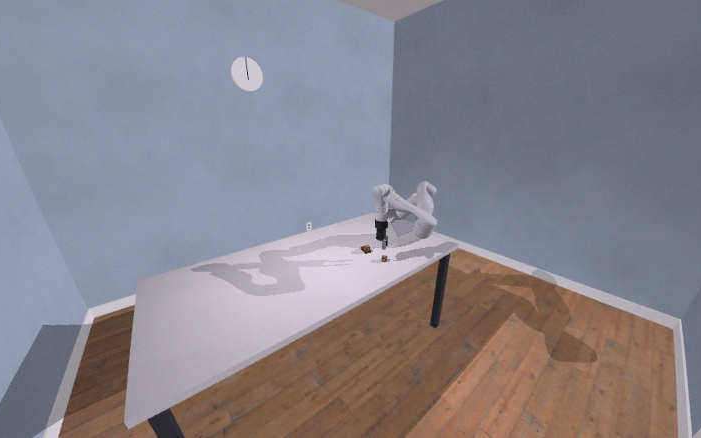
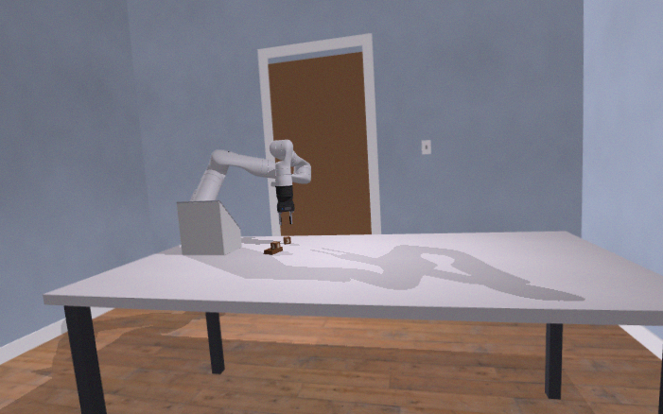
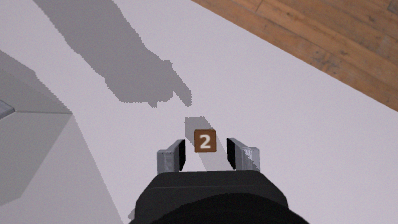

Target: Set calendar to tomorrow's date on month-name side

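My gripper is now 9 cm above the brown cube.
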